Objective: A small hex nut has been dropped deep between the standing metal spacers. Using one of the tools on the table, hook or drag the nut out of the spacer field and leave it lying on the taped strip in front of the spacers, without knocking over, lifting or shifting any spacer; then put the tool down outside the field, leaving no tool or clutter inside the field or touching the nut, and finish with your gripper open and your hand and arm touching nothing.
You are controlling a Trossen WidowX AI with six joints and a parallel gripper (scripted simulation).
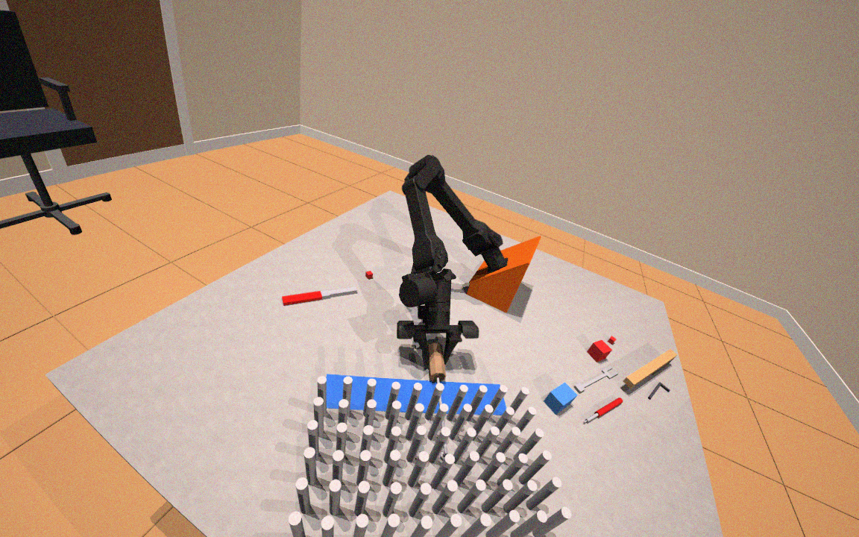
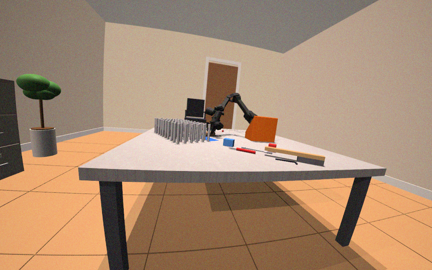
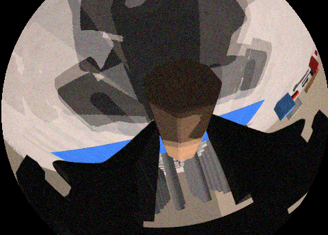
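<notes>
Right now the blue taped strip is 90 mm ahead of my gripper tip, 10 mm to the right of it and 10 mm below it. Also, from my gripper tip: blue cube 300 mm to the left, 40 mm behind, 10 mm above; then red screwdriver 400 mm to the left, 40 mm behind, 10 mm below; then hook tool 90 mm ahead, 40 mm to the left.
</notes>
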